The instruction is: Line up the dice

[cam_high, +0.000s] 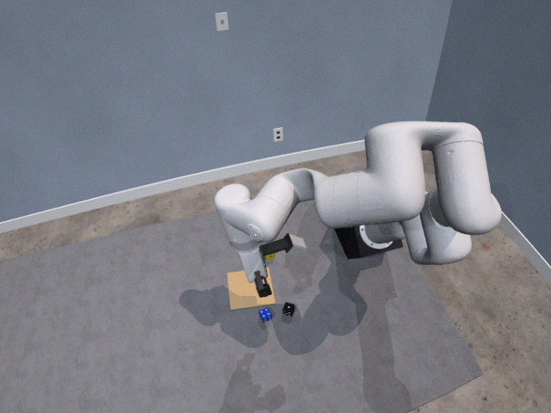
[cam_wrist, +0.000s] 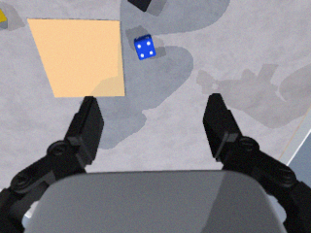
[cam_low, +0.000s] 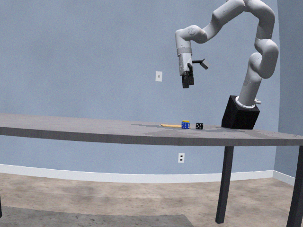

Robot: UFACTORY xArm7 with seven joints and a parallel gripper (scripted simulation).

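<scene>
Now: the yellow die 30 mm behind my hand, 230 mm to the right of it and 200 mm below it. From my hand the other things lie so: tan mat (40 mm ahead, 100 mm to the right, 210 mm below); then black die (70 mm behind, 10 mm to the right, 200 mm below); then blue die (200 mm below).
</scene>
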